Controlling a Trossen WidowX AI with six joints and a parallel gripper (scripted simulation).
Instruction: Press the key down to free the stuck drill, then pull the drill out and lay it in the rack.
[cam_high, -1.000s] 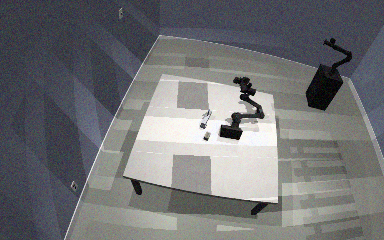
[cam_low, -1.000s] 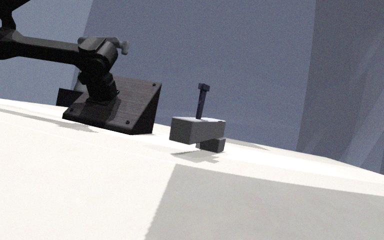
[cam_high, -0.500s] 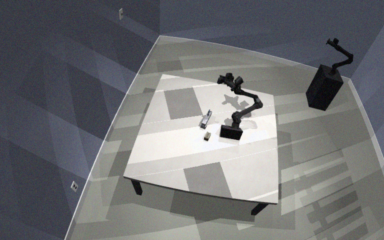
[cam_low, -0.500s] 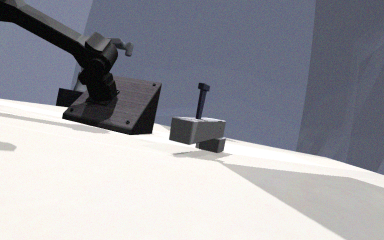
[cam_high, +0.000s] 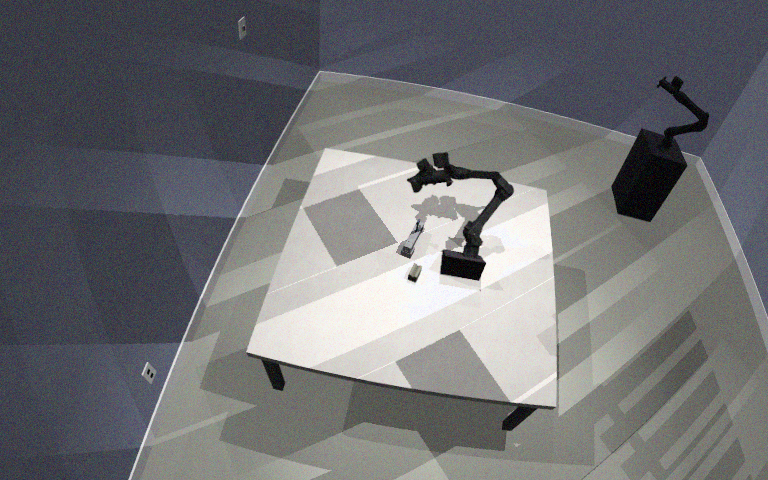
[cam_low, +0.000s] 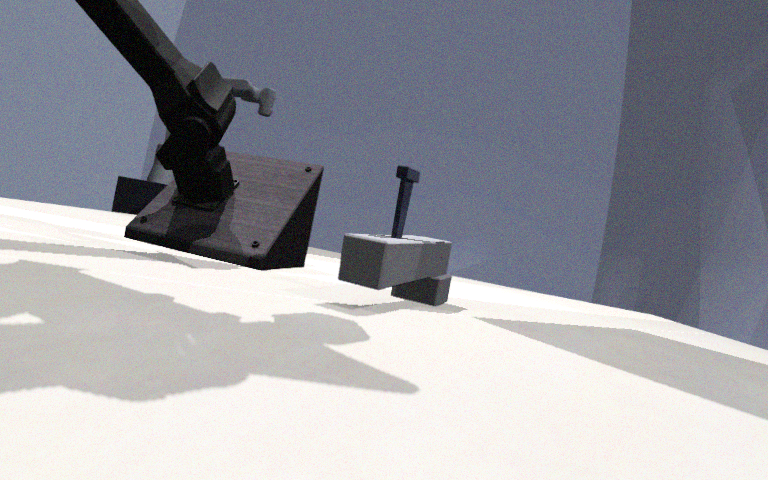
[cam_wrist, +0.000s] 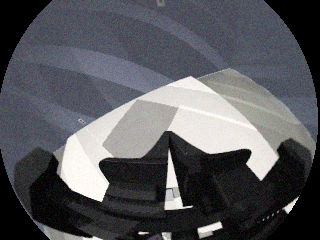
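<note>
My gripper tip is 80 mm past the dark blue key, 110 mm to the right of it and 170 mm above it. Also, from my gripper tip: grey block: 80 mm behind, 150 mm to the left, 220 mm below.
</note>
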